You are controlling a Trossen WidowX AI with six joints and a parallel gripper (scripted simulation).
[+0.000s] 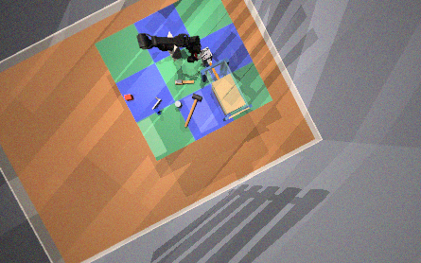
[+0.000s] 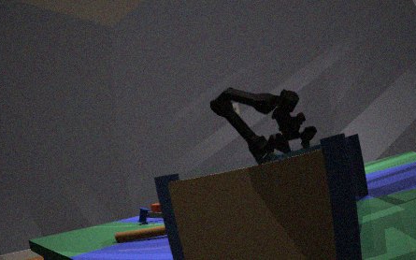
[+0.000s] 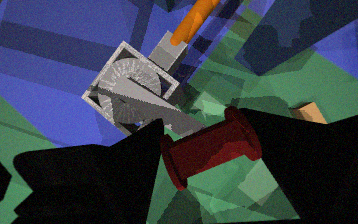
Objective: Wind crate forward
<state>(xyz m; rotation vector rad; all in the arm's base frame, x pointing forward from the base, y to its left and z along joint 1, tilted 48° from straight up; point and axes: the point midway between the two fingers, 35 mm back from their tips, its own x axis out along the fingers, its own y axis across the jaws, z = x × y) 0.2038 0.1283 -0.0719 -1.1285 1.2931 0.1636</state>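
My gripper tip is now 1 cm past the red grip and 1 cm to the left of it. From my gripper tip the other things lie so: blue-framed guard cubby: 38 cm ahead, 6 cm to the left, 6 cm below; then winch: 4 cm behind, 8 cm to the left, 10 cm below; then blue piece: 17 cm ahead, 59 cm to the right, 10 cm below.
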